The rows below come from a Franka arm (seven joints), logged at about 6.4 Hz.
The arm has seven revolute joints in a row. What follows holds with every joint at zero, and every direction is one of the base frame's.
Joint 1 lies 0.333 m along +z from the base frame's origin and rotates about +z.
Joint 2 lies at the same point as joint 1 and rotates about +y.
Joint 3 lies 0.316 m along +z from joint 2 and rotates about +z.
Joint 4 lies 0.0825 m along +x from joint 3 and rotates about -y.
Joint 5 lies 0.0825 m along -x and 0.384 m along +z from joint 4 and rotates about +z.
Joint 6 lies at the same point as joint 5 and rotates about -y.
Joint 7 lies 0.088 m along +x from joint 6 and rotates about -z.
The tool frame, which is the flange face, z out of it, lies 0.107 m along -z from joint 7; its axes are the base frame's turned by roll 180, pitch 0 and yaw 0 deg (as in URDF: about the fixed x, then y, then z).
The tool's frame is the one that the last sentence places.
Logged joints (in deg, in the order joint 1, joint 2, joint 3, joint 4, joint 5, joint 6, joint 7), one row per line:
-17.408, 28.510, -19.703, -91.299, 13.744, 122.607, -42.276
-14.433, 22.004, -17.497, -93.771, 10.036, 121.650, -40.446
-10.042, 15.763, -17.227, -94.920, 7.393, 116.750, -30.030
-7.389, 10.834, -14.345, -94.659, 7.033, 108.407, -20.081
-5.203, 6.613, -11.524, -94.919, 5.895, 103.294, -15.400
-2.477, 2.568, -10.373, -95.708, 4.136, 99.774, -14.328
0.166, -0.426, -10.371, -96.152, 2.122, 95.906, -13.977
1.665, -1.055, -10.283, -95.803, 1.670, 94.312, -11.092
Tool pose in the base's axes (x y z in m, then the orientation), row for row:
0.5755, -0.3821, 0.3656, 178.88, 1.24, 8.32
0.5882, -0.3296, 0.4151, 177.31, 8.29, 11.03
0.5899, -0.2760, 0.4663, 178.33, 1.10, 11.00
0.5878, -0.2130, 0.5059, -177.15, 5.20, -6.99
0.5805, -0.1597, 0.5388, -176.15, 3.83, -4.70
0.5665, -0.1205, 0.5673, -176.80, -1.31, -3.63
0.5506, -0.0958, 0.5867, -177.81, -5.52, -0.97
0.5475, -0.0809, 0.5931, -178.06, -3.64, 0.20
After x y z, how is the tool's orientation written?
As a rotation vector, in degrees.
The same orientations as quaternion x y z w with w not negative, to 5 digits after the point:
0.99886, 0.00692, 0.04646, 0.00805
0.99681, 0.04661, 0.06201, 0.01880
0.99802, 0.00616, 0.06156, 0.01159
-0.99853, 0.02931, -0.03940, 0.02300
-0.99887, 0.02172, -0.02665, 0.03268
-0.99938, -0.00740, -0.02052, 0.02755
-0.99934, -0.03102, -0.00545, 0.01834
-0.99965, -0.02044, 0.00112, 0.01660

